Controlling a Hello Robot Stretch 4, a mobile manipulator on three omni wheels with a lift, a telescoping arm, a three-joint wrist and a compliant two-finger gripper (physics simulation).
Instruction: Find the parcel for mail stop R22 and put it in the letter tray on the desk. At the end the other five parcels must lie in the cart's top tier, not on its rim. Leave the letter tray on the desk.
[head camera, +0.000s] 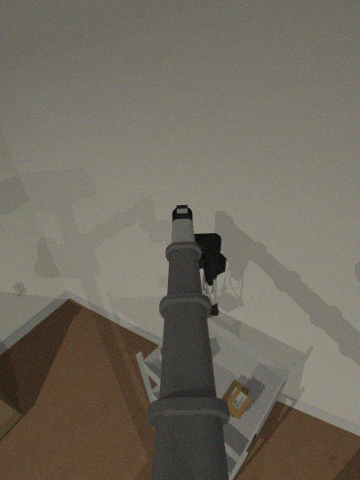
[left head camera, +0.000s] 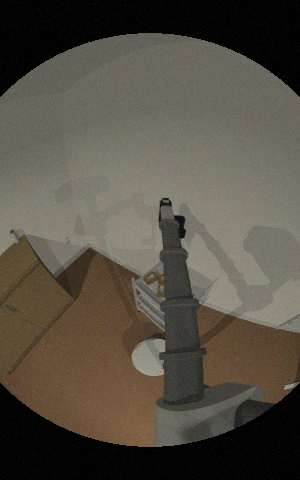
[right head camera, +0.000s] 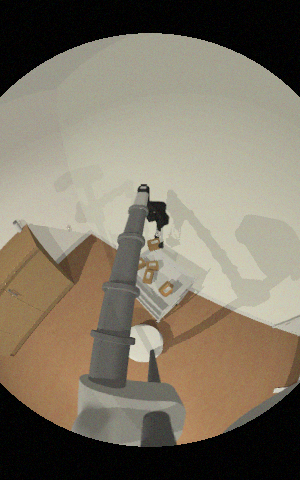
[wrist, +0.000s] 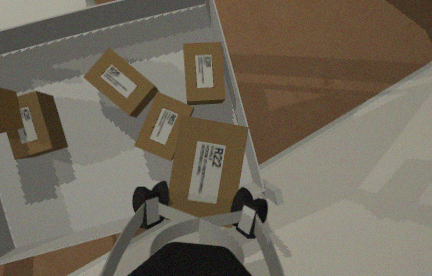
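Seen in the pictures: gripper, fingertip midpoint: (right head camera: 158, 242) (wrist: 202, 200); robot's base at its link origin: (left head camera: 152, 355) (right head camera: 142, 341).
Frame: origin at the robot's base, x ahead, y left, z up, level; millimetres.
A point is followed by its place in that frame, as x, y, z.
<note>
My gripper (wrist: 202, 200) @[690, -87, 836] (right head camera: 156, 241) @[690, -87, 836] is shut on the R22 parcel (wrist: 207, 167) @[675, -55, 861] (right head camera: 153, 244) @[649, -56, 862], a brown box with a white label facing up. It holds the box above the near right part of the cart's (wrist: 241, 112) @[694, 31, 692] (right head camera: 181, 281) @[491, -279, 635] (head camera: 257, 416) @[373, -228, 635] top tier. Below lie the other parcels: one tilted box (wrist: 116, 85) @[511, -34, 685], one by the right wall (wrist: 205, 75) @[617, 51, 685], one partly behind R22 (wrist: 162, 125) @[602, -49, 685], one farther left (wrist: 37, 127) @[444, -150, 685], and one cut off at the left edge (wrist: 6, 111) @[411, -145, 716], overlapping it. Their labels are hard to read. The desk's letter tray does not show.
A wooden cabinet (left head camera: 30, 305) @[202, 1187, 528] (right head camera: 30, 295) @[135, 1223, 480] stands at the left. A white round object (left head camera: 149, 357) @[-6, 36, 187] (right head camera: 145, 343) @[-1, -36, 187] is in front of the cart. A pale wall lies behind the cart. My long arm (head camera: 186, 350) @[258, 0, 1258] covers part of the cart in the head view.
</note>
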